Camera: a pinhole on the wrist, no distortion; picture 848 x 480 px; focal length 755.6 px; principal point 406.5 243.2 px. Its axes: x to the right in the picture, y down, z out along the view. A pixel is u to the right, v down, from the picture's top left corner.
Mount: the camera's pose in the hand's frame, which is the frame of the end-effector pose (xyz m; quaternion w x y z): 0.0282 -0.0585 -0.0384 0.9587 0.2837 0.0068 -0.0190
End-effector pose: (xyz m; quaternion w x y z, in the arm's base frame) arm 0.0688 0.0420 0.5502 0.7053 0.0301 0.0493 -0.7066
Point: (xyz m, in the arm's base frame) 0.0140 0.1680 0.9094
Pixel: outside the picture
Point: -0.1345 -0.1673 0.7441
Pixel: 815.8 285.0
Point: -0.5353 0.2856 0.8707
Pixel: outside the picture
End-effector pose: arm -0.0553 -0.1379 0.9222 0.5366 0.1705 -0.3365 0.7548
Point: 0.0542 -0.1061 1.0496
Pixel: 599.8 114.1
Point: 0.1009 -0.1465 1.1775
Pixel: 595.2 178.6
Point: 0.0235 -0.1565 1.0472
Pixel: 438.3 402.4
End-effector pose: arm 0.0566 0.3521 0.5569 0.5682 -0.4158 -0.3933 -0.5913
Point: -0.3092 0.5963 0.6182
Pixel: 316.5 15.4
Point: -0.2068 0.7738 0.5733
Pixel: 156.7 304.1
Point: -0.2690 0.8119 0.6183
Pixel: 232.2 260.1
